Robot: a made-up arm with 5 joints.
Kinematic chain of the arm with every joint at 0, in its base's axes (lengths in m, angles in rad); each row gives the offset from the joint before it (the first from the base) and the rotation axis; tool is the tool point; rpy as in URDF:
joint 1: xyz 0.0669 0 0.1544 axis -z
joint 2: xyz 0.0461 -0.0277 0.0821 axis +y
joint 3: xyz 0.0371 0 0.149 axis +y
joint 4: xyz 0.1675 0 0.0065 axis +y
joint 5: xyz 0.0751 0.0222 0 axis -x
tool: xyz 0 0 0 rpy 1.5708 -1.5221 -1.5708
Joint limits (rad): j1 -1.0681..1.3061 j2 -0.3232..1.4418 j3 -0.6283..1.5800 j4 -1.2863..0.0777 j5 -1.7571..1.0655
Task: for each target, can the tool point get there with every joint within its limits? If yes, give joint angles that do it. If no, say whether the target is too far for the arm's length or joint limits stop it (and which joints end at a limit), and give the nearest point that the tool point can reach.
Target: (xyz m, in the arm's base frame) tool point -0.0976 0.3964 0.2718
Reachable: no: joint limits stop it (at a limit: joint 1) | nearest point 0.2009 0.2323 0.2718 | short by 0.341 m
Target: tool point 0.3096 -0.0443 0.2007
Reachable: yes | joints 0.1581 0.1620 1.0251 -0.8622 -0.8676
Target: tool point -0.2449 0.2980 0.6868
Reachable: no: too far | nearest point 0.1289 0.1014 0.6045 | short by 0.430 m
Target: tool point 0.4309 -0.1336 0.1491
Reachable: yes | joints 0.3377 0.9715 -0.3067 -0.0611 -1.0640
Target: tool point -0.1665 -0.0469 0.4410
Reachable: no: joint limits stop it (at a limit: joint 1, joint 2, joint 3, joint 4) | nearest point 0.0824 -0.0781 0.5887 | short by 0.291 m
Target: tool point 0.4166 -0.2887 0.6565
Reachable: no: too far | nearest point 0.3060 -0.1974 0.5086 | short by 0.206 m
